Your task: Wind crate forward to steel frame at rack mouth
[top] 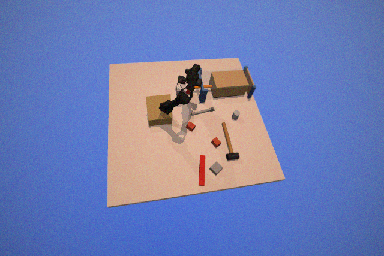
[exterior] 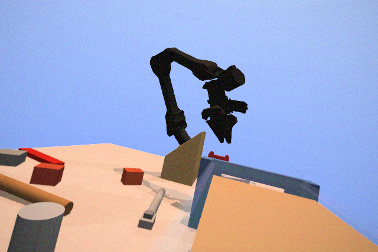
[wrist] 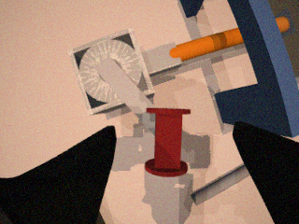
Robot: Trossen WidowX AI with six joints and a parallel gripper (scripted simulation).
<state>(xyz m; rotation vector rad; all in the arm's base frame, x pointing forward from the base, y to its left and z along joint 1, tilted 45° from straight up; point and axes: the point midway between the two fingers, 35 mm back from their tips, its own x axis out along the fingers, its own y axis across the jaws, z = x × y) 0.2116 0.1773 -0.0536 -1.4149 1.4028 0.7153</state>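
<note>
My gripper tip is now 1 cm to the left of the red knob and 7 cm above it. Also, from my gripper tip: grey winch: 6 cm behind, 7 cm to the left, 17 cm below; then blue steel frame: 11 cm ahead, 8 cm to the left, 10 cm below; then winch handle: 2 cm behind, 2 cm to the left, 10 cm below.
</note>
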